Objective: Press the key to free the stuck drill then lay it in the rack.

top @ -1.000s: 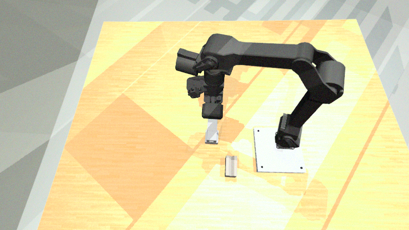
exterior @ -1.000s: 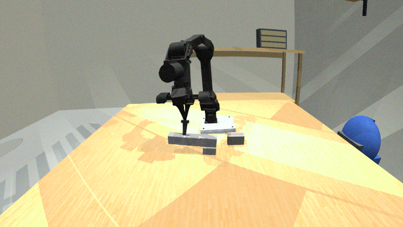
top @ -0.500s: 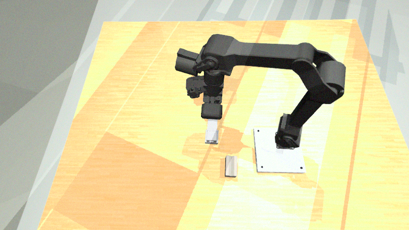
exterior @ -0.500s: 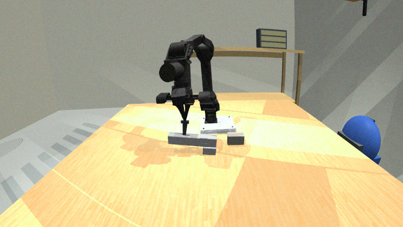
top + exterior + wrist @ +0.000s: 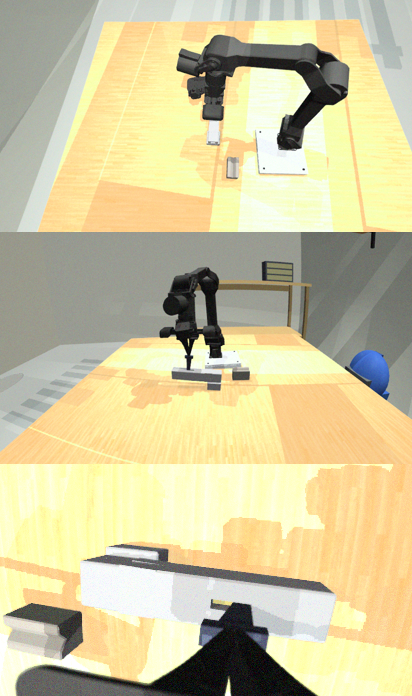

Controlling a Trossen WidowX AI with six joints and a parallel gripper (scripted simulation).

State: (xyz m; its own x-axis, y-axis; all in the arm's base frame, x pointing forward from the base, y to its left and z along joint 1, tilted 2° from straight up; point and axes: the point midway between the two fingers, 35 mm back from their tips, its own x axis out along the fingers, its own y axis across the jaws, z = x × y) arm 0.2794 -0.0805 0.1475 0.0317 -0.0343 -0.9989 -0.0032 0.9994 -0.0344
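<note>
Now: the dark key 30 mm below my gripper tip. The rest, counted from my gripper tip: grey rack (80 mm behind, 190 mm to the left, 120 mm below); then drill (10 mm behind, 50 mm to the left, 80 mm below); then grey housing (10 mm behind, 30 mm to the left, 90 mm below).
</note>
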